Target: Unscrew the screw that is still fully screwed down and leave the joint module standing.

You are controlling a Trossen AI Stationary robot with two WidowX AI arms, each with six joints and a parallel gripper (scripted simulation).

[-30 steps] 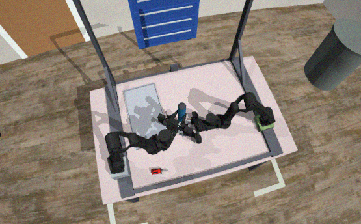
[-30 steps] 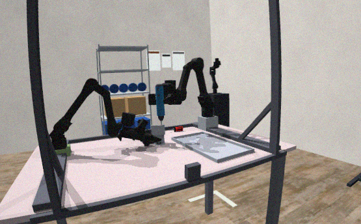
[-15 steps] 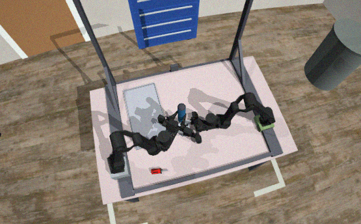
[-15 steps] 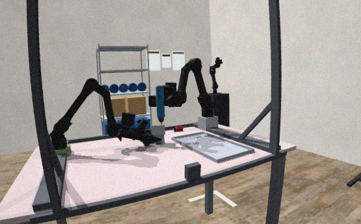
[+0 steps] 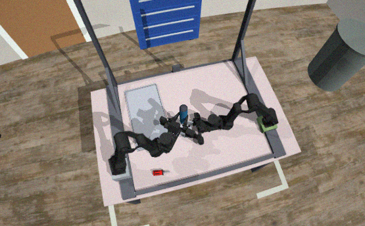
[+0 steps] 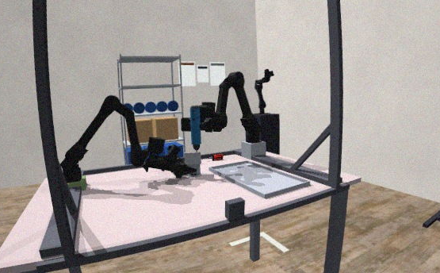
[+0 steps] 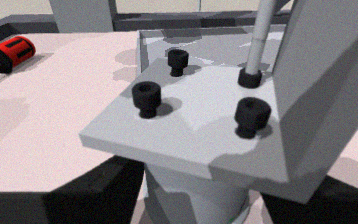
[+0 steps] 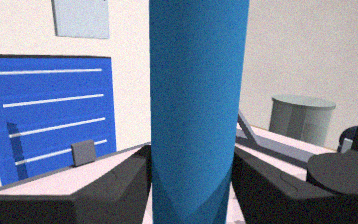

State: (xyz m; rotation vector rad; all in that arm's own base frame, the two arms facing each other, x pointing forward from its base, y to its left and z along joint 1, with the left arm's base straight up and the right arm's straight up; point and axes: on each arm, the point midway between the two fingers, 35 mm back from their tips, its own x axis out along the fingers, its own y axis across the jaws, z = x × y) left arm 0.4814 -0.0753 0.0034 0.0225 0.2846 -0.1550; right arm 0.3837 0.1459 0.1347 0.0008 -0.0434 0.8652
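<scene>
Right now the blue electric screwdriver is 40 mm below my right hand, 30 mm to the left of it and 30 mm behind it. From my right hand the other things lie so: screw (150 mm below, 20 mm to the left, 20 mm behind); L-shaped bracket (150 mm below, 30 mm to the left, 10 mm ahead); bit (130 mm below, 20 mm to the left, 20 mm behind).
Now: left hand 3 cm to the left of the grey joint module and 1 cm above it. The rest, counted from my left hand: screw (3 cm to the right, 3 cm behind, 3 cm above); then L-shaped bracket (3 cm to the right, 3 cm above, 1 cm behind); then bit (5 cm above, 3 cm to the right, 3 cm behind).
</scene>
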